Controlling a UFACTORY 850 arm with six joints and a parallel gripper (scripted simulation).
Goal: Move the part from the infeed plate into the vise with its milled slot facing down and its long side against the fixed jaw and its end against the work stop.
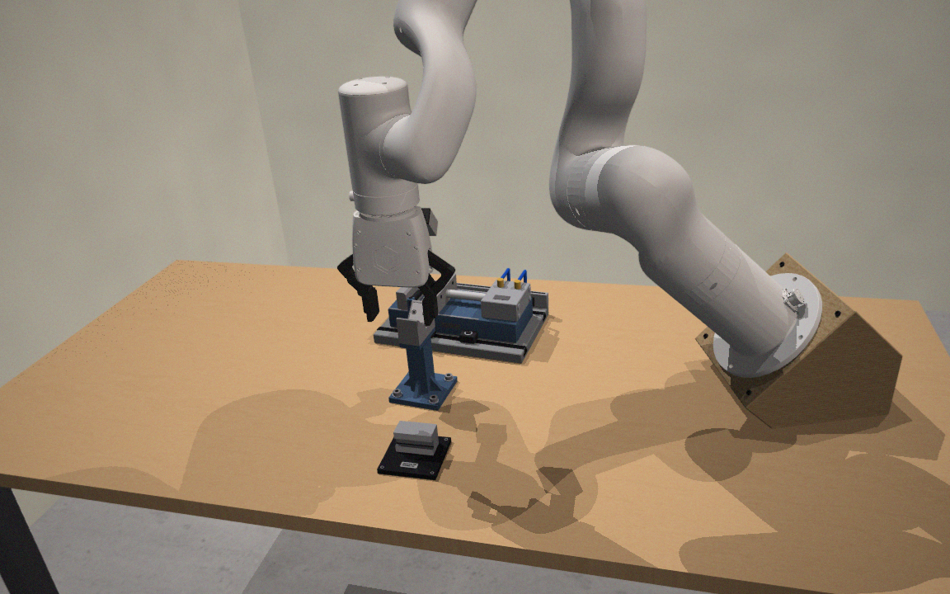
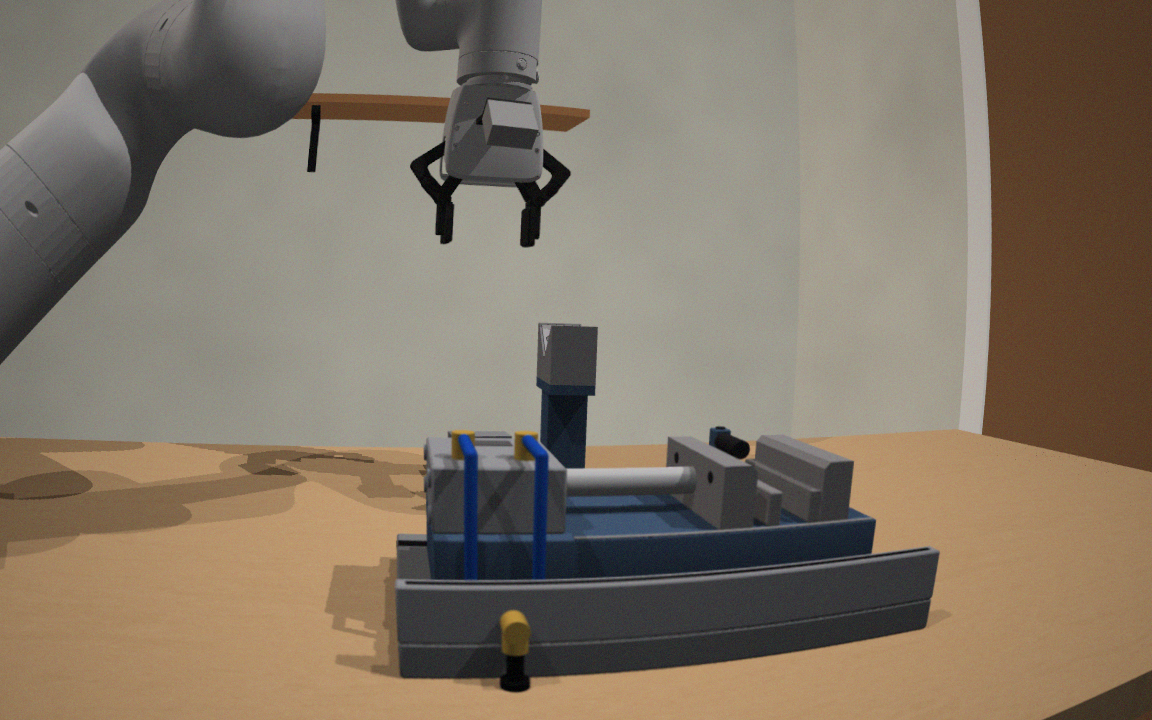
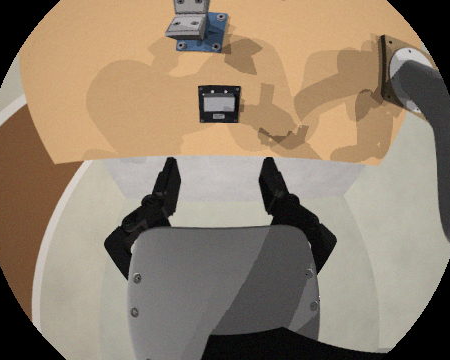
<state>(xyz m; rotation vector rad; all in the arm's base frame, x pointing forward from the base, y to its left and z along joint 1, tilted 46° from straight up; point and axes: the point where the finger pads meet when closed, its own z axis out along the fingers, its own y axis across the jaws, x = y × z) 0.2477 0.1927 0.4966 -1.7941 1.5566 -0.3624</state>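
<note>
Right now my hand is 1 cm to the right of the part and 22 cm above it. From my hand the other things lie so: black infeed plate (1 cm behind, 1 cm to the left, 24 cm below); work stop (19 cm ahead, 29 cm to the right, 16 cm below); air cylinder (4 cm ahead, 36 cm to the right, 17 cm below).
</note>
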